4 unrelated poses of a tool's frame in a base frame.
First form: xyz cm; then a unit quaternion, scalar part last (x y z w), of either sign.
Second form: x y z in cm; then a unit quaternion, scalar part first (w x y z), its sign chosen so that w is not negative. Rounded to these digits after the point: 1 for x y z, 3 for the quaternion.
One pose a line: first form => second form
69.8 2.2 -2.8 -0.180 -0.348 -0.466 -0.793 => 69.8 2.2 -2.8 0.793 0.180 0.348 0.466
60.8 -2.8 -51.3 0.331 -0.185 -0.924 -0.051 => 60.8 -2.8 -51.3 0.051 -0.331 0.185 0.924
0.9 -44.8 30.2 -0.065 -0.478 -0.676 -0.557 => 0.9 -44.8 30.2 0.557 0.065 0.478 0.676
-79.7 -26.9 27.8 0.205 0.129 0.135 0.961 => -79.7 -26.9 27.8 0.961 0.205 0.129 0.135
